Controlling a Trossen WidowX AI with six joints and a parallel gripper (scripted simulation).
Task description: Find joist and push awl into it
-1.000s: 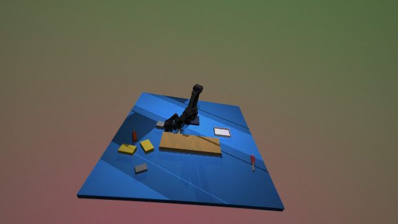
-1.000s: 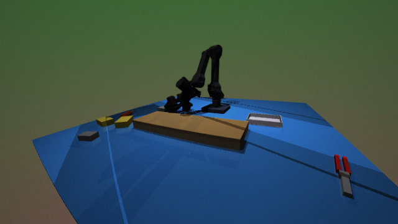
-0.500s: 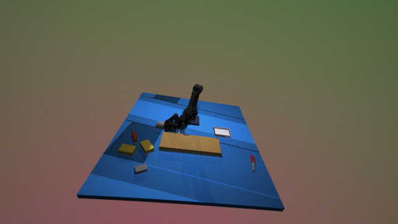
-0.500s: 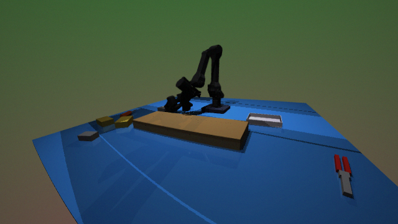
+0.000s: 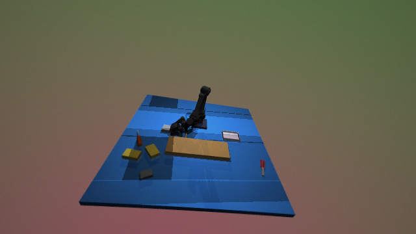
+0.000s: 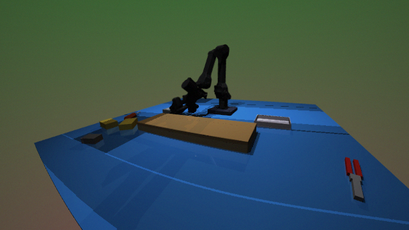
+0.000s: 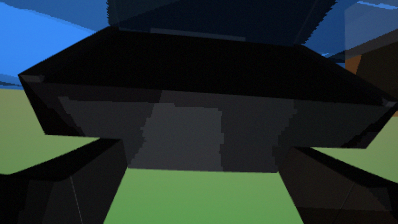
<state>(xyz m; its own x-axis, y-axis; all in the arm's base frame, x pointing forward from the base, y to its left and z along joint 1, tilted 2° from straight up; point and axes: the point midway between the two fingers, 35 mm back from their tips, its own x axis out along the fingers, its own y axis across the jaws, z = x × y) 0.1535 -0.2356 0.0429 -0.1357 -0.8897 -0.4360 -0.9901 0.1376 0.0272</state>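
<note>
The stud finder is 1 cm to the left of my gripper tip, 1 cm below it and 1 cm behind it. Also, from my gripper tip: grey block: 6 cm to the right, 4 cm below, 2 cm behind; grey tray: 56 cm to the left, 5 cm below, 5 cm ahead.
</note>
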